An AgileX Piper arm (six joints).
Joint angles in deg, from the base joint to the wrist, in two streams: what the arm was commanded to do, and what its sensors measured. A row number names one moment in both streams.
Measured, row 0:
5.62 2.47 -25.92 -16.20 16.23 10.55
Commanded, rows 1 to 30:
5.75 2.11 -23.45 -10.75 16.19 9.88
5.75 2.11 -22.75 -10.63 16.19 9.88
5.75 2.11 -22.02 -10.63 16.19 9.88
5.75 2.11 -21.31 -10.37 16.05 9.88
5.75 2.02 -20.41 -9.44 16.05 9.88
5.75 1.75 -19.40 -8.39 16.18 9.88
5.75 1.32 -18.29 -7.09 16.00 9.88
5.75 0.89 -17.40 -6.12 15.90 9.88
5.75 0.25 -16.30 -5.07 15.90 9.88
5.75 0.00 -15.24 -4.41 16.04 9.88
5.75 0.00 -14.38 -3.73 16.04 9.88
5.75 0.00 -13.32 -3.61 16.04 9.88
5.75 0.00 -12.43 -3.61 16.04 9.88
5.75 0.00 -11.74 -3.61 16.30 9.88
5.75 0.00 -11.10 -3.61 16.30 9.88
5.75 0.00 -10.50 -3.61 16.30 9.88
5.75 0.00 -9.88 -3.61 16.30 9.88
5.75 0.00 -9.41 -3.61 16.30 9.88
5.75 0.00 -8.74 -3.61 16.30 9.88
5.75 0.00 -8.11 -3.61 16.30 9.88
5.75 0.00 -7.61 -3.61 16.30 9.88
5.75 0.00 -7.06 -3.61 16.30 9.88
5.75 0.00 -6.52 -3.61 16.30 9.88
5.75 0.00 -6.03 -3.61 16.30 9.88
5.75 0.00 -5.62 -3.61 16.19 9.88
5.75 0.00 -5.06 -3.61 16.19 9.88
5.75 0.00 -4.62 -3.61 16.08 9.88
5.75 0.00 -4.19 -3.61 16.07 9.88
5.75 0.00 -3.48 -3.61 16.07 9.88
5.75 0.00 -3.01 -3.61 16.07 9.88
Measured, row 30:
5.62 0.09 -4.83 -3.81 16.37 10.55
